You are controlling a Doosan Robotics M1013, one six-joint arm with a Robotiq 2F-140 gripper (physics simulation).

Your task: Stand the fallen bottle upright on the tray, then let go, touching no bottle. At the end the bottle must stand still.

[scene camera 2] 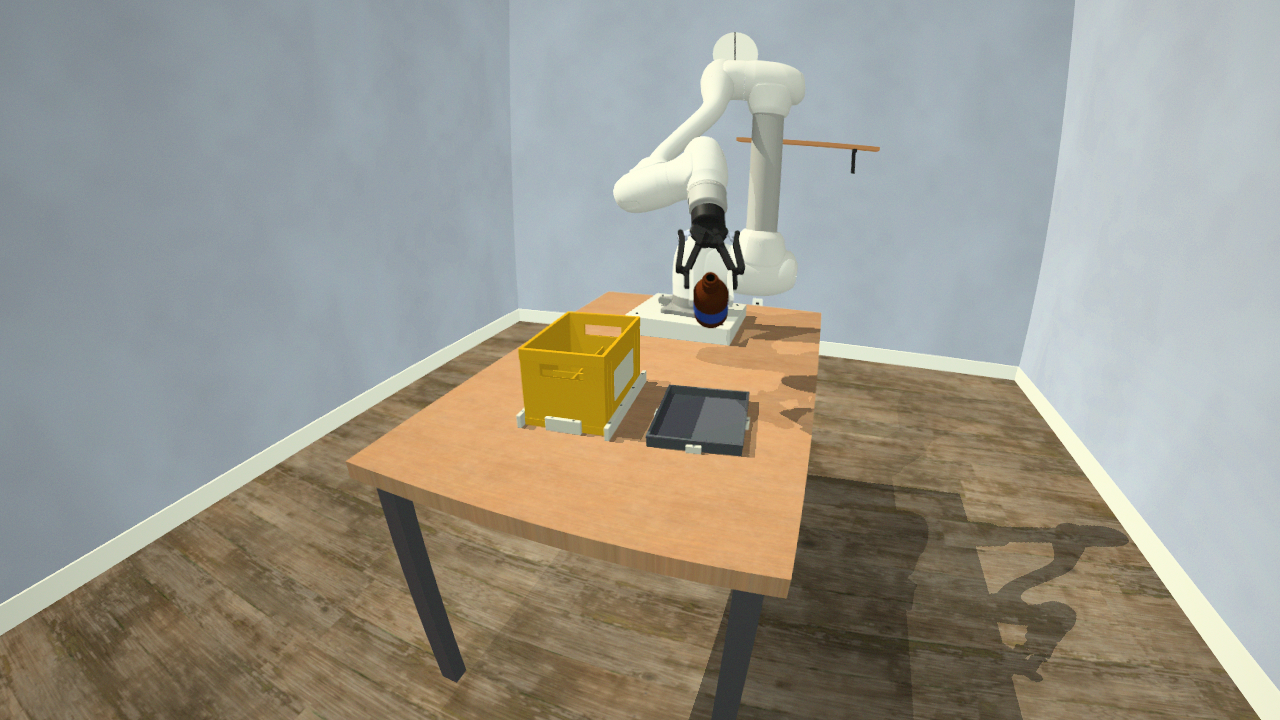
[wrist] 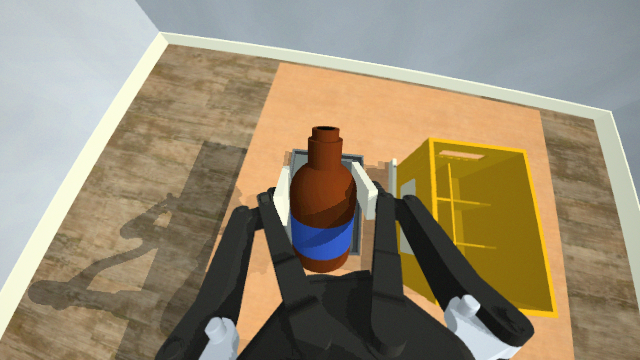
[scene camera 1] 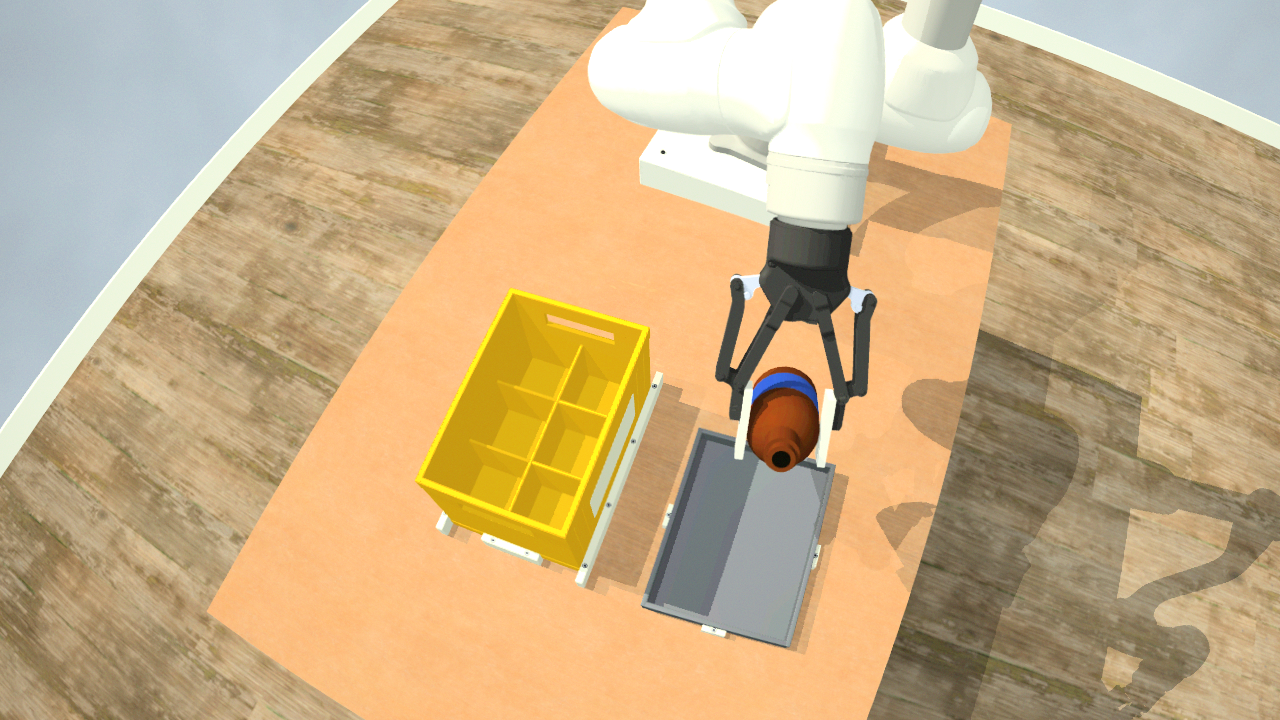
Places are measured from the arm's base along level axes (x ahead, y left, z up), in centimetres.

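Pixels of known places: gripper, between the fingertips: (scene camera 2: 711,303) (wrist: 321,175).
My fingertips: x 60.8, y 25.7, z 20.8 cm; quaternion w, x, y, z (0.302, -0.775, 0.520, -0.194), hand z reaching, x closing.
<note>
Behind a point stands the place of what it marks.
The brown bottle (scene camera 1: 784,413) {x 58.8, y 24.4, z 25.8 cm} (scene camera 2: 710,300) {x 62.1, y 25.9, z 21.8 cm} (wrist: 322,240) {x 53.8, y 23.2, z 22.5 cm} with a blue label band is held in the air. It is tilted, with its neck up and leaning toward the front of the table, and its base lower and toward the robot. My gripper (scene camera 1: 784,429) {x 60.8, y 25.7, z 20.8 cm} (scene camera 2: 711,284) {x 60.8, y 25.7, z 20.8 cm} (wrist: 321,175) {x 60.8, y 25.7, z 20.8 cm} is shut on the bottle, one white pad on each side of its upper body. The grey tray (scene camera 1: 769,555) {x 63.1, y 29.8, z -4.7 cm} (scene camera 2: 720,420) {x 61.2, y 29.2, z -4.7 cm} (wrist: 300,160) {x 71.0, y 34.9, z -4.7 cm} lies flat on the table, lower than the bottle. In the wrist view the bottle hides much of the tray.
A tall yellow crate (scene camera 1: 487,367) {x 63.4, y -11.1, z 9.0 cm} (scene camera 2: 563,394) {x 78.7, y 1.0, z 3.2 cm} (wrist: 420,240) with compartments stands beside the tray, on its left in the scene views. A white rail (scene camera 1: 619,479) {x 64.3, y 8.1, z -2.2 cm} runs between them. The white robot base (scene camera 1: 698,183) {x 16.2, y -6.6, z -0.5 cm} is at the table's back. A wall shelf (scene camera 2: 827,144) hangs behind the arm.
</note>
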